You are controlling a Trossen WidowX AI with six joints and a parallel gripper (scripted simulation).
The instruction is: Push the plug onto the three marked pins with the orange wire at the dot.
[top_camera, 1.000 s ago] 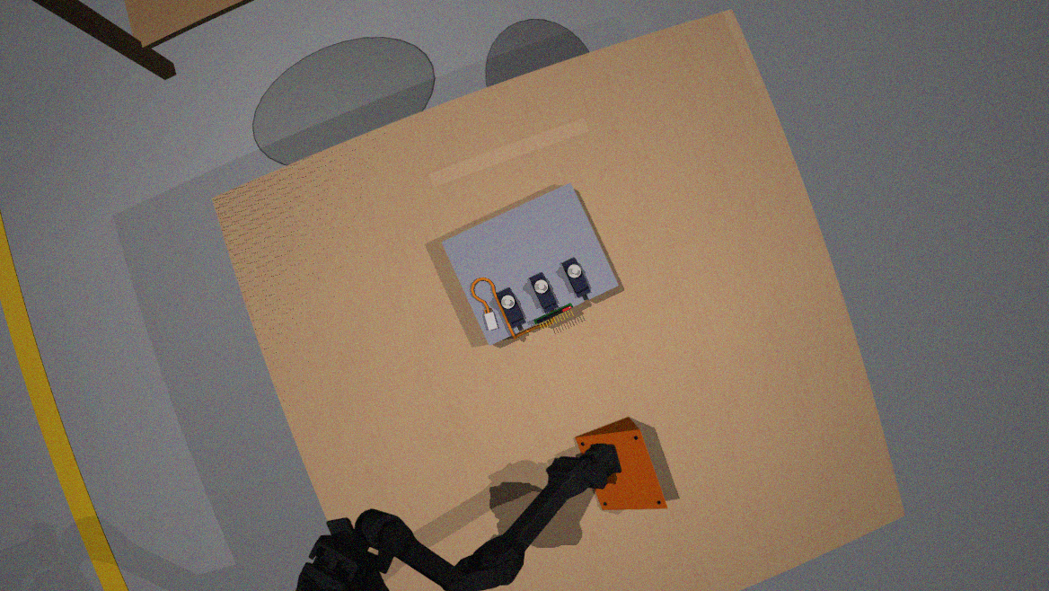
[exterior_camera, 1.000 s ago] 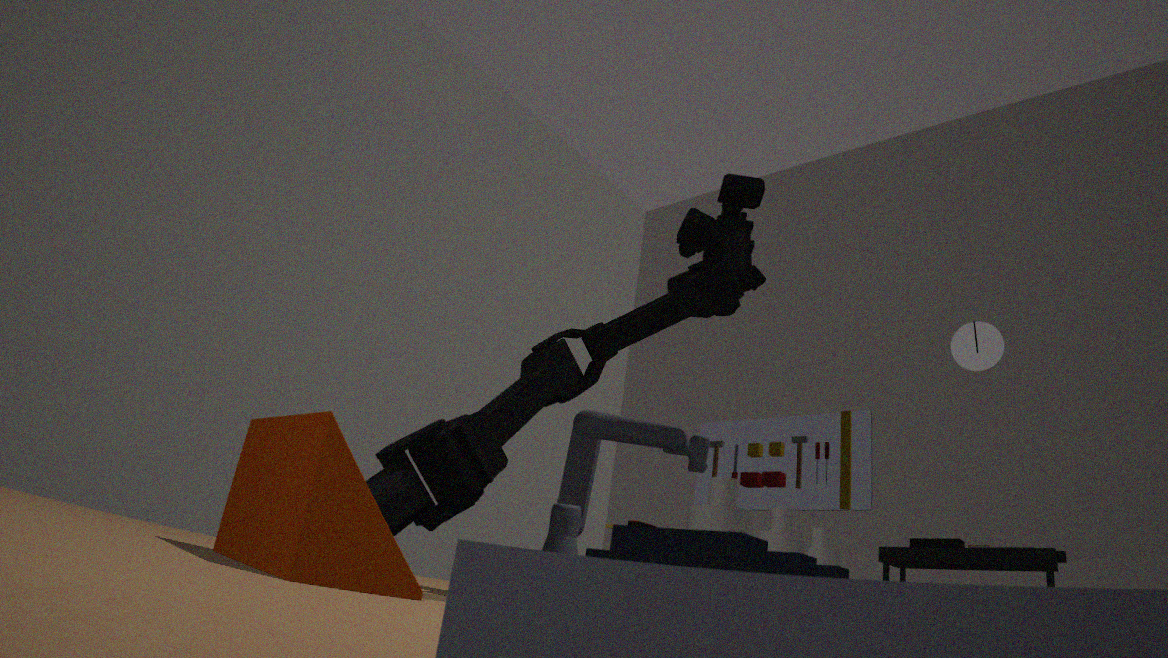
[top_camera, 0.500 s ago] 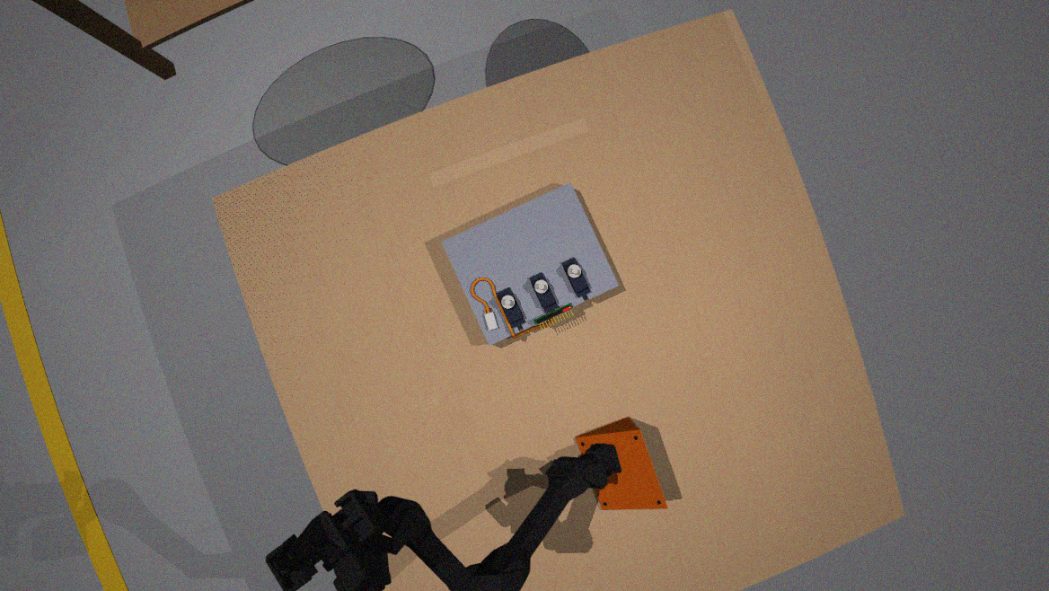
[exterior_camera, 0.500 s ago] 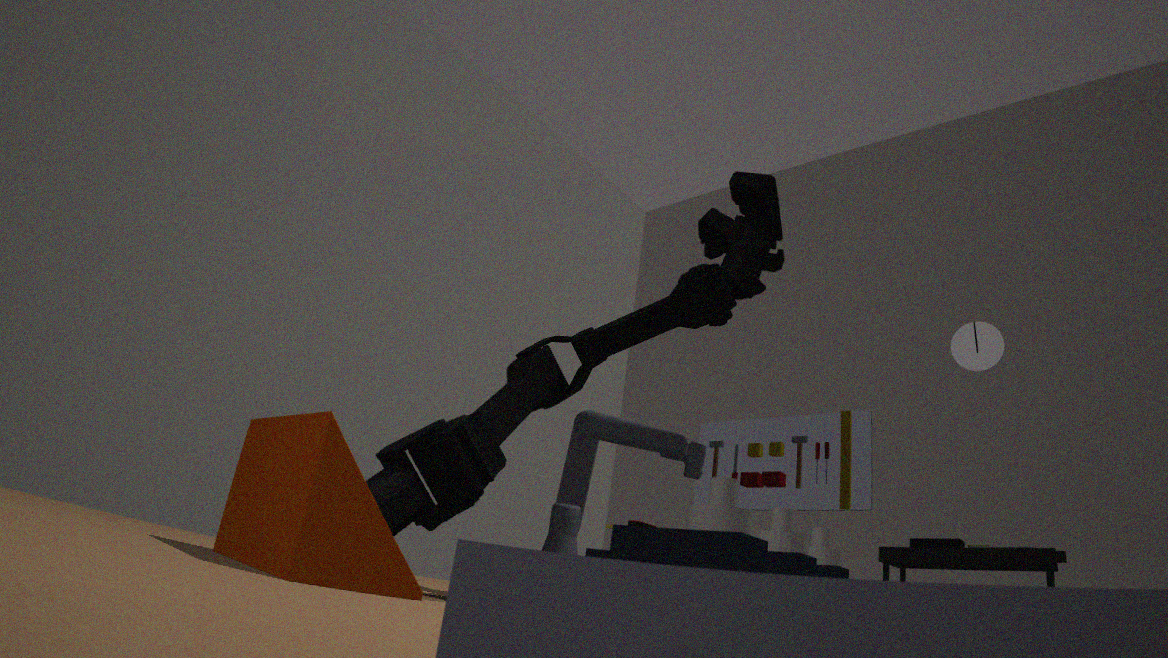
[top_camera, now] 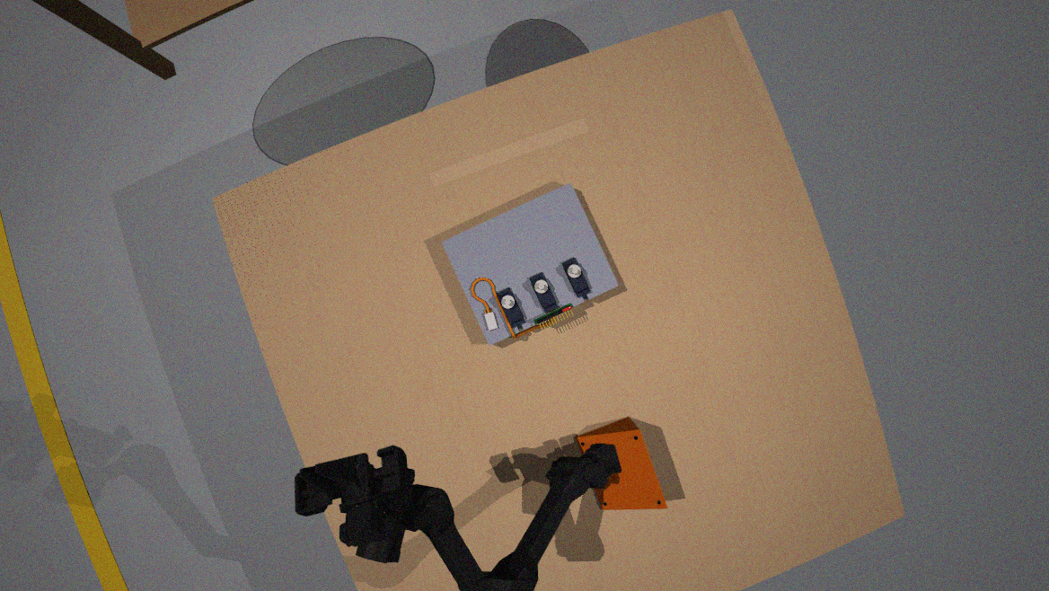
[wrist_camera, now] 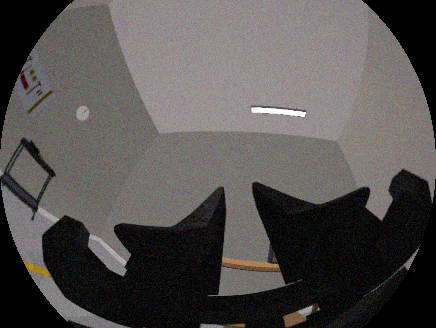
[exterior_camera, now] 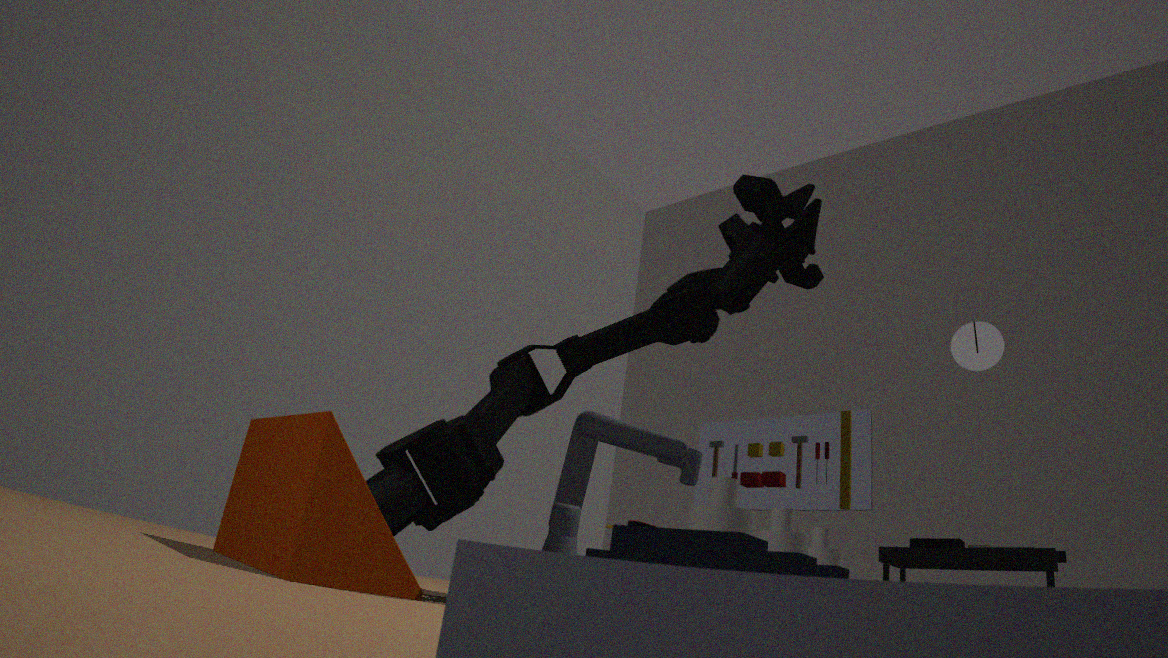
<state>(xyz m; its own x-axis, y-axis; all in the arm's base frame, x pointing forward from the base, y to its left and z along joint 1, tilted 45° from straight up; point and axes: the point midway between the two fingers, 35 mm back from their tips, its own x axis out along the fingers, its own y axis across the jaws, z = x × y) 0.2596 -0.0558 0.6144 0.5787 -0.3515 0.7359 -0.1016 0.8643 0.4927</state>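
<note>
The servo is 13 cm ahead of my gripper tip, 37 cm to the right of it and 53 cm below it. From my gripper tip the other things lie so: grey holder plate (24 cm ahead, 36 cm to the right, 55 cm below).
</note>
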